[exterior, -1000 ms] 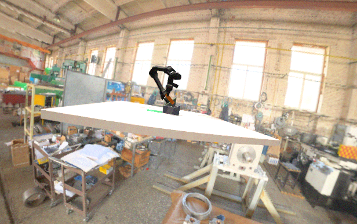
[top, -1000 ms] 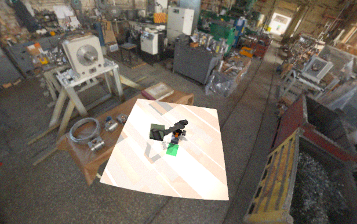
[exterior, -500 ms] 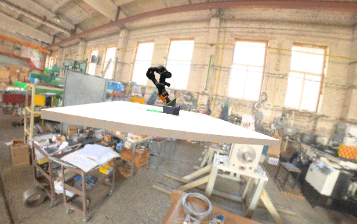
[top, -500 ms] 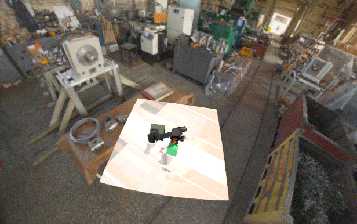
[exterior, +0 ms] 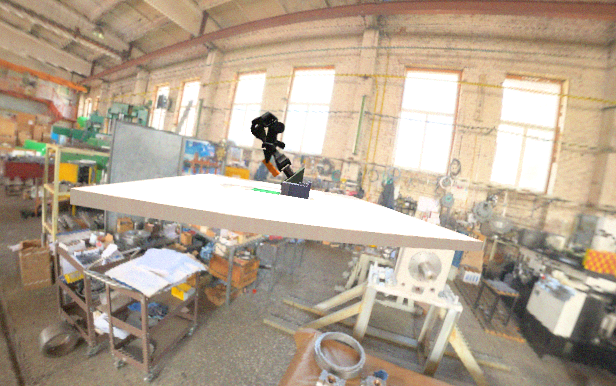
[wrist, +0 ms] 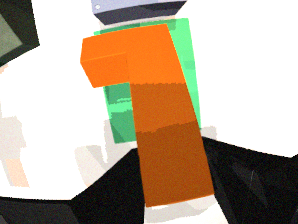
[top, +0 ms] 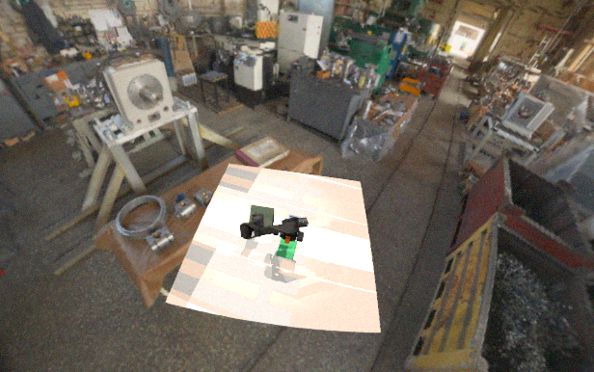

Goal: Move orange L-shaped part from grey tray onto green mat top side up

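My gripper tip is now 20 mm to the right of the green mat and 160 mm above it. Round my gripper tip: orange L-shaped part 10 mm behind, 30 mm to the left, 30 mm below.
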